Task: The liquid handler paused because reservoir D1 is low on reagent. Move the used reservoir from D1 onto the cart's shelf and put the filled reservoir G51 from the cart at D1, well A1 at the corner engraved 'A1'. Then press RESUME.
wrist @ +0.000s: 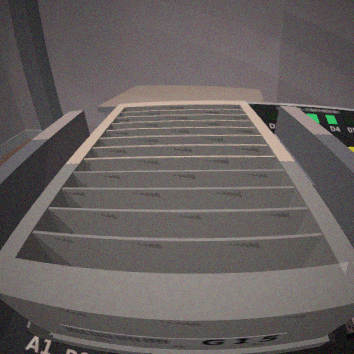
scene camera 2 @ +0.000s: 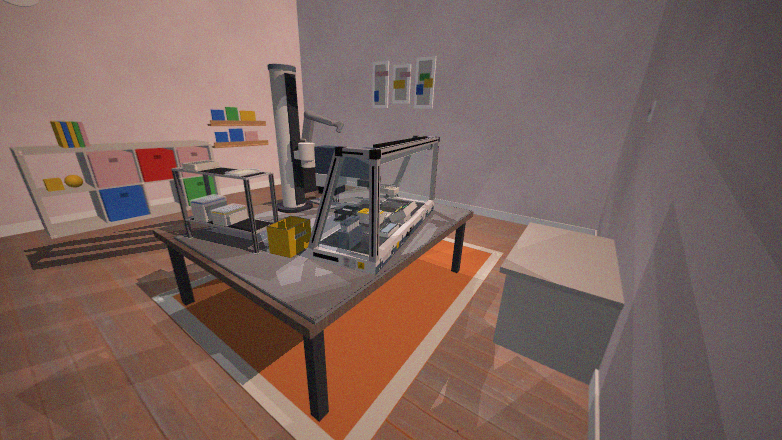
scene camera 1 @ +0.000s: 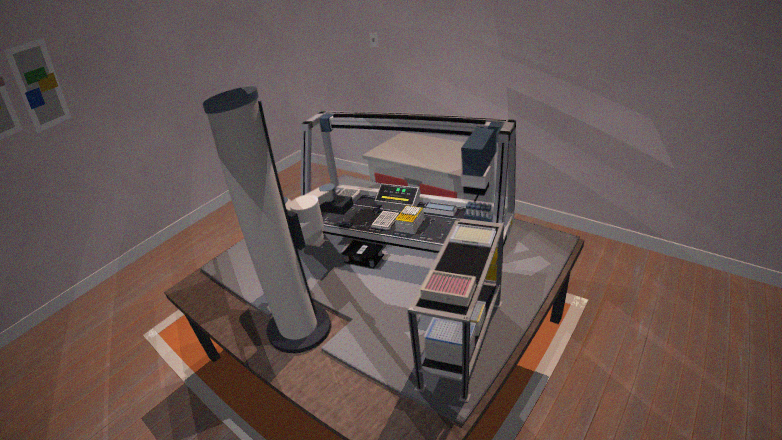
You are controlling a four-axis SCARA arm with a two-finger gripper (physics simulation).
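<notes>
A pale reservoir with many cross walls fills the wrist view, where its front wall reads G15. My gripper is shut on its long sides and holds it level at the far left of the handler deck in scene camera 1. The deck lettering under its near left corner reads A1, with a partly hidden D beside it. On the cart, a reservoir with pink channels and a cream-topped plate lie on the top shelf; their labels are unreadable. RESUME is not legible.
The handler's screen shows green lamps. White plate and yellow tip rack stand on the deck. The dark pipetting head hangs at the frame's right. A black device stands in front; a yellow bin is beside the cart.
</notes>
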